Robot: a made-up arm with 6 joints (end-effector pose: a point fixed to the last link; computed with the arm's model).
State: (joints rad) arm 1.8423 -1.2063 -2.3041 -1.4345 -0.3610 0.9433
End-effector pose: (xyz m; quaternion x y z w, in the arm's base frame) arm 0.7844 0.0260 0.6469 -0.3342 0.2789 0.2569 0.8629
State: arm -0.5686 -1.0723 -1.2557 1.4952 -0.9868 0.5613
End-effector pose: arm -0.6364 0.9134 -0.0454 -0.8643 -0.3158 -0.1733 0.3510
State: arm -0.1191 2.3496 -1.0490 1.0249 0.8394 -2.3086
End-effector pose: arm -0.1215 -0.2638 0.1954 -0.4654 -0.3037 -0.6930 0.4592
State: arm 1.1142 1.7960 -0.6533 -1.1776 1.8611 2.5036
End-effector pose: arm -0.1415 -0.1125 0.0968 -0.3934 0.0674 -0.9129 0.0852
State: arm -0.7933 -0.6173 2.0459 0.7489 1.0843 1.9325
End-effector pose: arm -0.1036 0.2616 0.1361 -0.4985 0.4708 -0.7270 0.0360
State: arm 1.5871 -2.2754 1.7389 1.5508 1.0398 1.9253
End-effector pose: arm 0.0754 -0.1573 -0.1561 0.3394 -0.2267 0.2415 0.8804
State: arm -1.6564 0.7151 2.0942 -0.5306 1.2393 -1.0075
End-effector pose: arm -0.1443 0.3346 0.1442 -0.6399 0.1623 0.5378 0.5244
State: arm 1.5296 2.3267 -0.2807 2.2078 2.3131 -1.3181
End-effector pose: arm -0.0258 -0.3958 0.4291 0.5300 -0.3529 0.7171 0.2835
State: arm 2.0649 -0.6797 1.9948 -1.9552 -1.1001 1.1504
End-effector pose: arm 0.2191 0.3187 0.2318 0.6754 -0.2683 -0.6617 0.1845
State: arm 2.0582 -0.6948 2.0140 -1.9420 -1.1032 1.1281
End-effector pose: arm 0.2186 0.3238 0.2430 0.6710 -0.2606 -0.6716 0.1757
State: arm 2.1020 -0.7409 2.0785 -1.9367 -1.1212 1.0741
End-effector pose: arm 0.2526 0.3253 0.2769 0.6397 -0.2650 -0.7100 0.1280
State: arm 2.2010 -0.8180 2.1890 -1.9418 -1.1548 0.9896
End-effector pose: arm 0.3299 0.3059 0.3335 0.5755 -0.2770 -0.7686 0.0361
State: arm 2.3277 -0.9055 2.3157 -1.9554 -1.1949 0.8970
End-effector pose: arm 0.4288 0.2472 0.3947 -0.4917 0.2838 0.8195 0.0783
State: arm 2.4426 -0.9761 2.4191 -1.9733 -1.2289 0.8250
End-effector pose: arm 0.5087 0.1650 0.4392 -0.4164 0.2816 0.8459 0.1781
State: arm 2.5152 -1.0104 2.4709 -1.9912 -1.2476 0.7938
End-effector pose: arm 0.5481 0.1044 0.4580 -0.3742 0.2799 0.8526 0.2339
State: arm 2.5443 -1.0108 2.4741 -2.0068 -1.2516 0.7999
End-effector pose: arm 0.5567 0.0849 0.4573 -0.3653 0.2855 0.8510 0.2465
